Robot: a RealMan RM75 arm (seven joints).
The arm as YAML. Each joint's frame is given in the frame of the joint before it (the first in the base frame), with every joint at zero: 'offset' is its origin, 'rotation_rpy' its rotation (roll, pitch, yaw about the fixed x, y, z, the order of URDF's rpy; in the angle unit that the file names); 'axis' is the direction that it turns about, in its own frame. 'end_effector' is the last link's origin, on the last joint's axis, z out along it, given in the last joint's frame.
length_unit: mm
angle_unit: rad
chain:
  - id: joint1
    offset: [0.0, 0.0, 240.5]
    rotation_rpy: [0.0, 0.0, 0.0]
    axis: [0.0, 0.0, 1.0]
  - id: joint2
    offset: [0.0, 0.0, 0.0]
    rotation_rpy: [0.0, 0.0, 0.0]
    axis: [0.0, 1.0, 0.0]
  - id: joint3
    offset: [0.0, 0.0, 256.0]
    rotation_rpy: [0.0, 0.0, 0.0]
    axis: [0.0, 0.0, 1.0]
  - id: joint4
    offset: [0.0, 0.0, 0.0]
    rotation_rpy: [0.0, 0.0, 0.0]
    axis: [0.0, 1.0, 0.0]
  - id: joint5
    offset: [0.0, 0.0, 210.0]
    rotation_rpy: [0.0, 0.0, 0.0]
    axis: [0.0, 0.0, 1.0]
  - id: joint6
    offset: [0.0, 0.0, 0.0]
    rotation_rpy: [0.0, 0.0, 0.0]
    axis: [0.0, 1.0, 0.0]
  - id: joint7
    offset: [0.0, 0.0, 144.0]
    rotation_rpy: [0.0, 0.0, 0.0]
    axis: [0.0, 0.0, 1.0]
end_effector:
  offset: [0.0, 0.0, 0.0]
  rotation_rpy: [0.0, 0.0, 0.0]
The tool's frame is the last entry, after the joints.
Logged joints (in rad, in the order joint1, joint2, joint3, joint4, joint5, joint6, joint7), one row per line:
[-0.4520, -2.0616, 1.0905, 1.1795, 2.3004, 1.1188, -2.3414]
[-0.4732, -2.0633, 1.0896, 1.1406, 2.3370, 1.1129, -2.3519]
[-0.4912, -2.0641, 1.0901, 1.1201, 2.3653, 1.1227, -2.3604]
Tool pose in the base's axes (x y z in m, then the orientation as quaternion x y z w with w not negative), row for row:
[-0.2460, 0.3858, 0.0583, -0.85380, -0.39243, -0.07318, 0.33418]
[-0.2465, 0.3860, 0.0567, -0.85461, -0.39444, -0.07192, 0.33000]
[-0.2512, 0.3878, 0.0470, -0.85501, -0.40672, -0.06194, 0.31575]
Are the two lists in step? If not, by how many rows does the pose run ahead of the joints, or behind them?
The pose runs 2 rows behind the joints: the pose in row i belongs to the joints in row i - 2.
